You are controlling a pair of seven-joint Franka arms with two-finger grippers.
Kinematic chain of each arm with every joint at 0, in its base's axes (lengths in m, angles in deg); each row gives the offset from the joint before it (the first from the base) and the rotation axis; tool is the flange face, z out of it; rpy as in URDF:
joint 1: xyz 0 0 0.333 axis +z
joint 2: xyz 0 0 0 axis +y
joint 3: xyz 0 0 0.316 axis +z
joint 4: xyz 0.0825 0 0 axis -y
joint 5: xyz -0.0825 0 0.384 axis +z
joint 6: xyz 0 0 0 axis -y
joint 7: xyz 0.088 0 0 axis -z
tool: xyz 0 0 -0.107 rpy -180 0 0
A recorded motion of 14 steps. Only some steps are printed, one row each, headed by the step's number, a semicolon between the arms.
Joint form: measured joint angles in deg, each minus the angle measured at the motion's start. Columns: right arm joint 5, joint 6, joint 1, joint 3, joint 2, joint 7, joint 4; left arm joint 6, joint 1, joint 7, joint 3, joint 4, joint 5, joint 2.
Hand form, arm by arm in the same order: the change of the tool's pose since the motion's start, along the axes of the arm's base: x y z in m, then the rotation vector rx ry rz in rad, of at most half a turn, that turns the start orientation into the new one. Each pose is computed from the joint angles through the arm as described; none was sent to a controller.
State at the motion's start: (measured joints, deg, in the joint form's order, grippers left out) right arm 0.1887 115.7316 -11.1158 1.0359 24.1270 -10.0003 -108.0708; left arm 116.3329 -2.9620 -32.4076 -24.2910 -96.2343 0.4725 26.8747
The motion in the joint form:
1: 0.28 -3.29 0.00 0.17 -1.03 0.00 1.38; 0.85 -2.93 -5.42 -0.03 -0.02 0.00 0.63
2: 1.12 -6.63 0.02 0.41 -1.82 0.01 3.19; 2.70 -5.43 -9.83 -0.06 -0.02 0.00 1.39
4: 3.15 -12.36 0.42 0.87 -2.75 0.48 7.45; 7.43 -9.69 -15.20 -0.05 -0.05 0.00 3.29
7: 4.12 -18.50 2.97 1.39 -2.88 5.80 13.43; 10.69 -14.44 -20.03 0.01 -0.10 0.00 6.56
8: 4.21 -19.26 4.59 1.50 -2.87 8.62 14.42; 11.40 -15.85 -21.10 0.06 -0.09 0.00 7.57
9: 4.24 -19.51 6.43 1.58 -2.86 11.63 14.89; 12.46 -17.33 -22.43 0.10 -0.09 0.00 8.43
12: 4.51 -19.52 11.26 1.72 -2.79 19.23 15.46; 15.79 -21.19 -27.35 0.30 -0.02 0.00 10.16
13: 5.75 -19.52 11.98 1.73 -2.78 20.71 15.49; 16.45 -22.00 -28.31 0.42 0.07 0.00 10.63
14: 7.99 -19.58 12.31 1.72 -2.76 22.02 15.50; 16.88 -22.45 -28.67 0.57 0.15 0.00 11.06
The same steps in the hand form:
1: 0.0017 0.0017 0.0173 0.0074 0.0143 0.0000; -0.0134 -0.0311 -0.0057 0.0086 0.0102 0.0438
2: 0.0050 0.0048 0.0354 0.0227 0.0248 -0.0040; -0.0240 -0.0580 -0.0112 0.0057 0.0058 0.0811
4: 0.0149 0.0151 0.0711 0.0554 0.0293 -0.0135; -0.0424 -0.1035 -0.0252 -0.0199 -0.0146 0.1148
7: 0.0304 0.0476 0.1118 0.0488 0.0368 -0.0505; -0.0716 -0.1502 -0.0566 -0.0246 0.0104 0.1272
8: 0.0339 0.0663 0.1186 0.0362 0.0377 -0.0670; -0.0816 -0.1630 -0.0667 -0.0230 0.0206 0.1245
9: 0.0361 0.0871 0.1218 0.0212 0.0389 -0.0835; -0.0919 -0.1766 -0.0747 -0.0254 0.0249 0.1261
12: 0.0374 0.1416 0.1255 -0.0136 0.0409 -0.1253; -0.1183 -0.2109 -0.0888 -0.0383 0.0253 0.1588
13: 0.0370 0.1517 0.1258 -0.0015 0.0450 -0.1456; -0.1235 -0.2173 -0.0927 -0.0401 0.0263 0.1657
14: 0.0366 0.1589 0.1261 0.0272 0.0536 -0.1766; -0.1257 -0.2203 -0.0966 -0.0405 0.0275 0.1682

